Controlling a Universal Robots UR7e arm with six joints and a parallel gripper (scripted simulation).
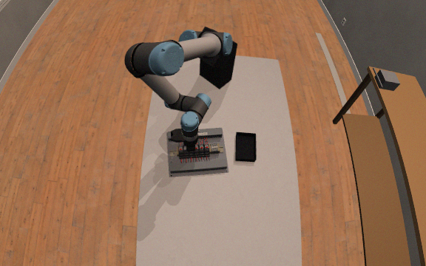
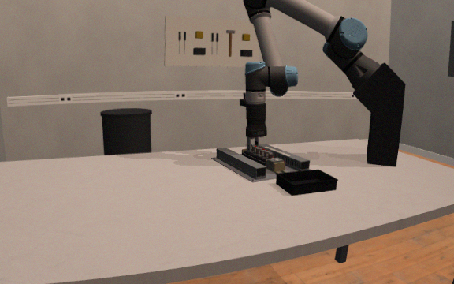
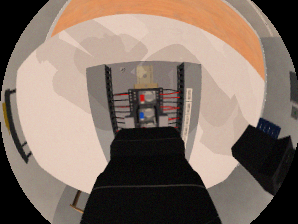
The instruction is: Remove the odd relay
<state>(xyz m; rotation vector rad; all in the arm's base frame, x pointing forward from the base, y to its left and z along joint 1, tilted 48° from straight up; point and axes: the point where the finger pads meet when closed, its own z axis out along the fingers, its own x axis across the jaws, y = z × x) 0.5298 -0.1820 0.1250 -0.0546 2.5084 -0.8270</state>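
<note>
Right now my hand is 3 cm to the left of the red-button relay, 1 cm past it and 1 cm above it. Also, from my hand: grey relay panel (6 cm to the left, 4 cm below, 1 cm ahead); black parts tray (33 cm to the left, 5 cm ahead, 4 cm below).
</note>
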